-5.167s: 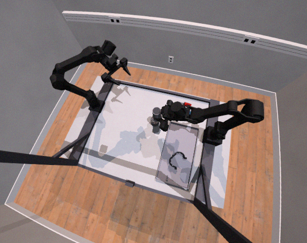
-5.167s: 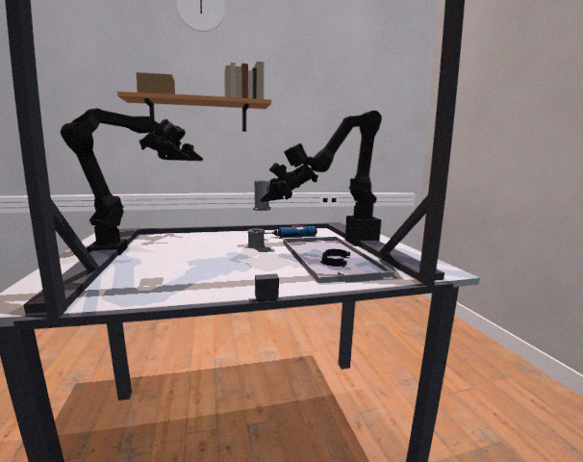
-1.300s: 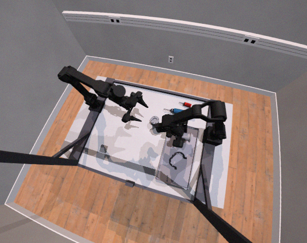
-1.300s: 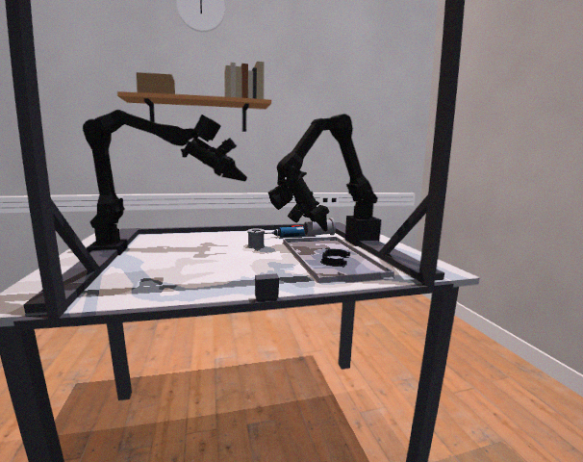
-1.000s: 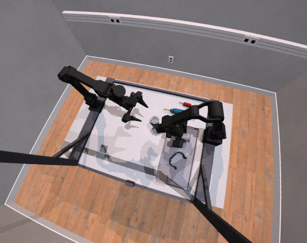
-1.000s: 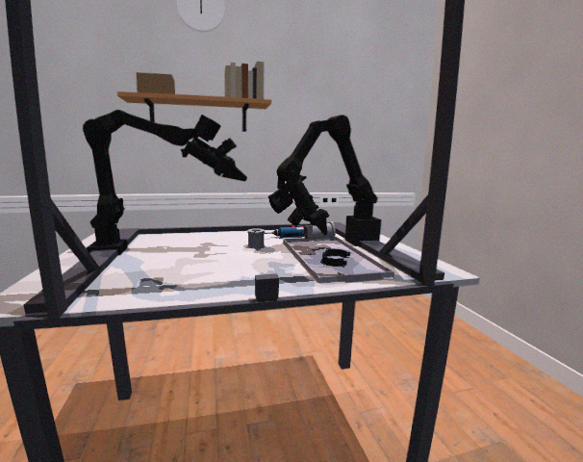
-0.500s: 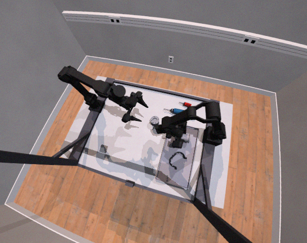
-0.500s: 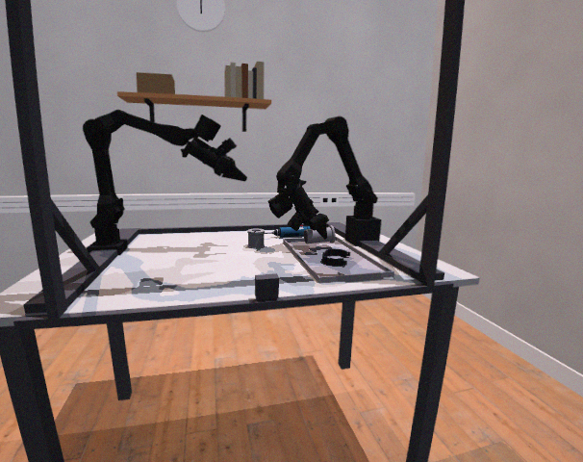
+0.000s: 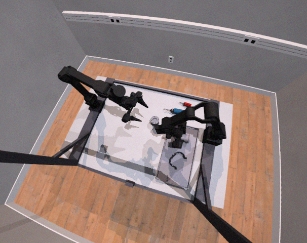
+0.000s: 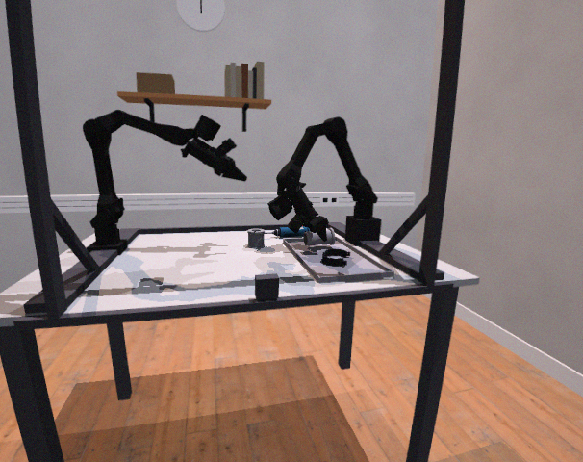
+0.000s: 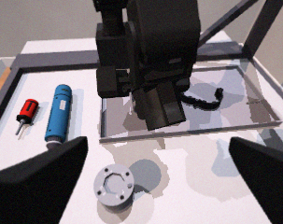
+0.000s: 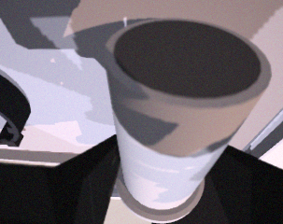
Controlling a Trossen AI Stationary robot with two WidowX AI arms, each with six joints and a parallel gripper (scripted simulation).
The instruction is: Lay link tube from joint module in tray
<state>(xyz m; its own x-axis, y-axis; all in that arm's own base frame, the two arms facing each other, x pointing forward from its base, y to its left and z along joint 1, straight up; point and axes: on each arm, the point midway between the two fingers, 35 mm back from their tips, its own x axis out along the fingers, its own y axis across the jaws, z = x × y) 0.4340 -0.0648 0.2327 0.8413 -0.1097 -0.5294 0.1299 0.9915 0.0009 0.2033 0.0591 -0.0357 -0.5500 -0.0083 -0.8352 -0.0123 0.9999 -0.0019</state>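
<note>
The tray is 110 mm behind my right hand, 60 mm below it and 10 mm to the right of it. From my right hand the other things lie so: grey joint module 220 mm to the left, 60 mm ahead, 30 mm below; grey link tube 20 mm below, 10 mm behind; small red tool 280 mm ahead, 50 mm below, 30 mm to the left.
</note>
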